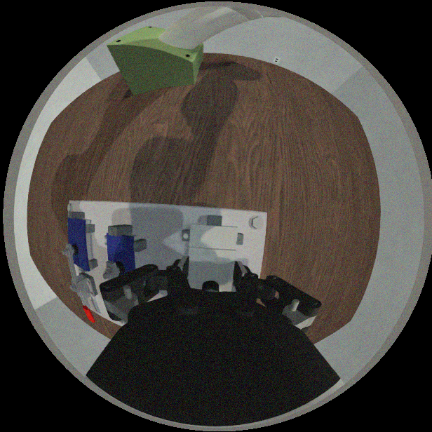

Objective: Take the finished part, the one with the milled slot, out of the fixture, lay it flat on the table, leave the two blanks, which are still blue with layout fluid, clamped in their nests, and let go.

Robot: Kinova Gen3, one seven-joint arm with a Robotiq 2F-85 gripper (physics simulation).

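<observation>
The finished part (pixel 212 265) is the pale grey block in the right-hand nest of the light fixture plate (pixel 160 215). Thin lines cross its top; the slot's depth is hard to see. My gripper (pixel 211 266) is partly closed, with its fingertips against the left and right sides of this part, and looks shut on it. The part's lower end is hidden by the gripper. Small stops stand around its upper end. Two blue blanks, one (pixel 77 240) at the far left and one (pixel 120 250) nearer the part, lie in their nests on the plate.
A grey clamp (pixel 82 284) with a red handle tip (pixel 88 314) stands at the plate's left edge. The brown wooden table (pixel 310 175) extends beyond and right of the plate. A green block-shaped object (pixel 155 67) with a pale arm-like piece (pixel 200 30) stands at the back left.
</observation>
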